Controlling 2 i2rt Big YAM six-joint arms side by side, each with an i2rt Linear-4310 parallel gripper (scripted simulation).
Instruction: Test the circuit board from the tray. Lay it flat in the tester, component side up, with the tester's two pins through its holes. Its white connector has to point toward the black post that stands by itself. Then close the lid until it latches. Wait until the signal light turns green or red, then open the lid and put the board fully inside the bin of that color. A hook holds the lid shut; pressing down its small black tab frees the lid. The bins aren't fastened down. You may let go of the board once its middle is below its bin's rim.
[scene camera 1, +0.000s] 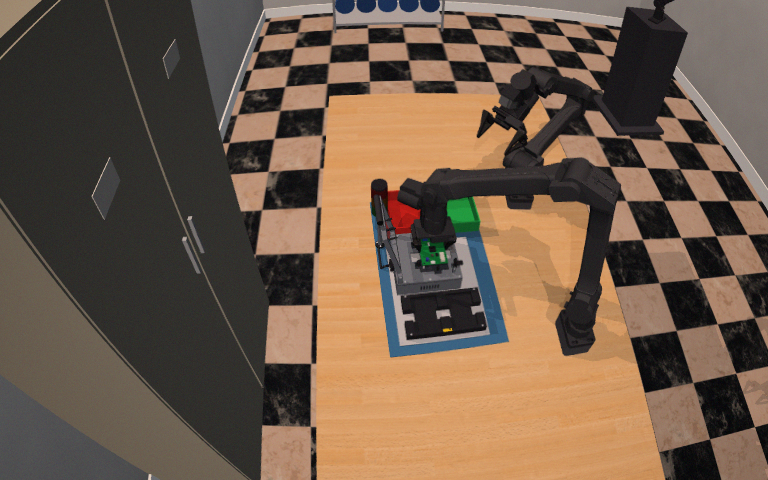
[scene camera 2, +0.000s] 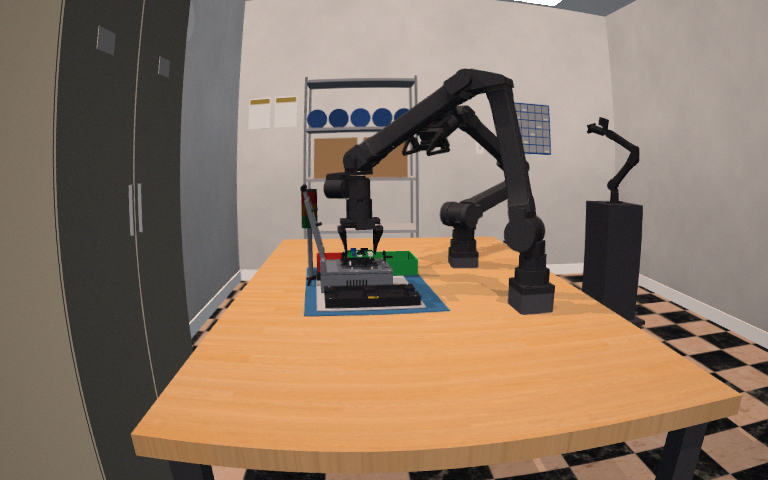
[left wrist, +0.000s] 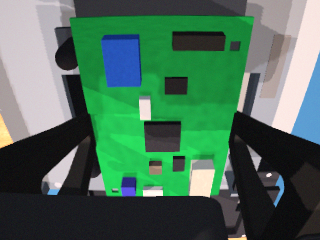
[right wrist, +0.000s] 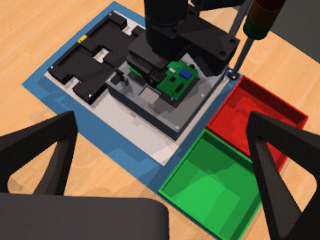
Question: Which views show the right gripper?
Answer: Scene camera 1, scene camera 2 and the right wrist view only.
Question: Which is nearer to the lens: the green circuit board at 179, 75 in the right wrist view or the red bin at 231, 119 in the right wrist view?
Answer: The green circuit board.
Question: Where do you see the right gripper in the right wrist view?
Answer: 161, 120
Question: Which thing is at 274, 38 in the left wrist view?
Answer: A grey tester.
